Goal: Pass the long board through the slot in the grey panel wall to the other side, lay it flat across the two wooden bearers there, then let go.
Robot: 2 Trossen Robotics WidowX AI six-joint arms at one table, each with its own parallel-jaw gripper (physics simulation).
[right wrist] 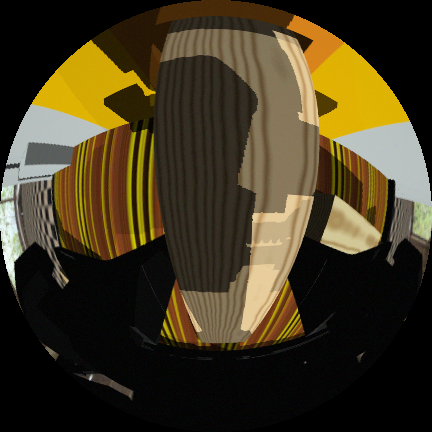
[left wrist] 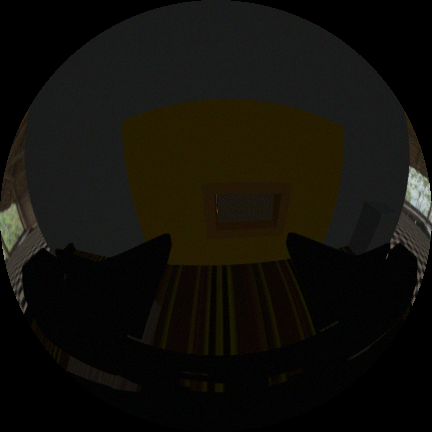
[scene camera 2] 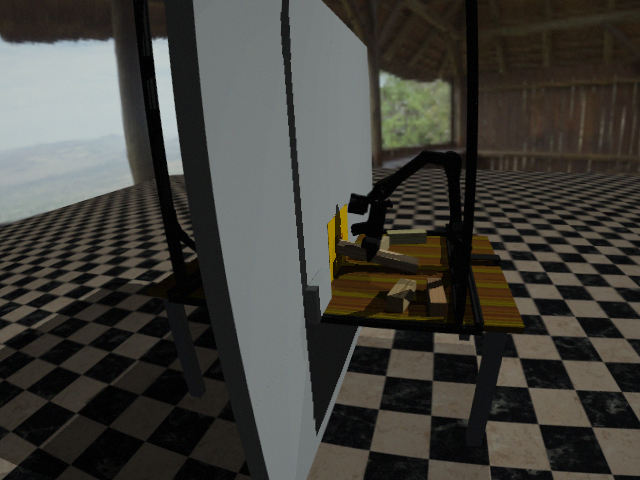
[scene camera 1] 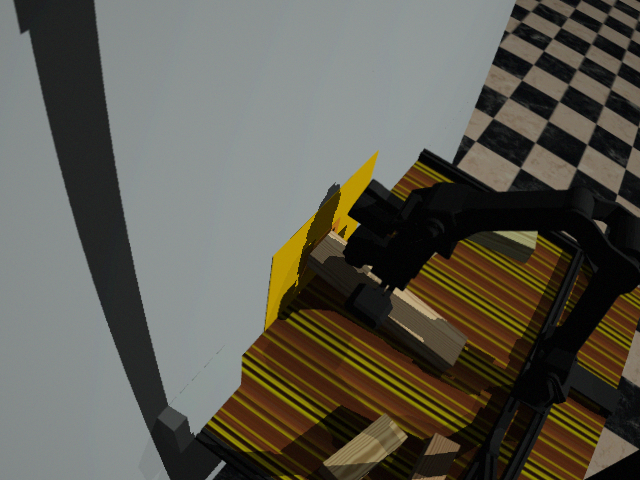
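Observation:
The long board is tilted, its wall end raised at the orange slot frame in the yellow panel. My right gripper is shut on the board near its middle. In the left wrist view, a wood-grained face shows in the slot; how deep it sits is unclear. My left gripper is open and empty, facing the slot from the other side. A dim wooden strip at lower left may be a bearer; the second cannot be made out surely.
The grey wall divides the two sides. A grey block juts out beside the panel. Two wooden blocks lie near the table edge; a pale block lies behind the arm.

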